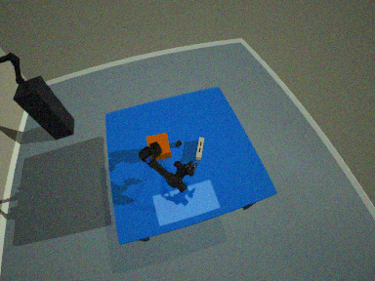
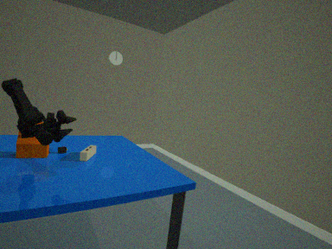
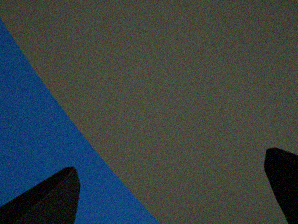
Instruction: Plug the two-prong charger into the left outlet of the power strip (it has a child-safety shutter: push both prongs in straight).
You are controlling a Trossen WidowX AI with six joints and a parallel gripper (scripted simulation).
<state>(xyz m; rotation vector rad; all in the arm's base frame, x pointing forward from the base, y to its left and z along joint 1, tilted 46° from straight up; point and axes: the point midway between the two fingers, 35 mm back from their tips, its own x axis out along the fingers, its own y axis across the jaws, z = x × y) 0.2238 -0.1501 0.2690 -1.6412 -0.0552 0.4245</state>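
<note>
My gripper tip is 20 mm past the black two-prong charger, 330 mm to the right of it and 230 mm above it.
</note>
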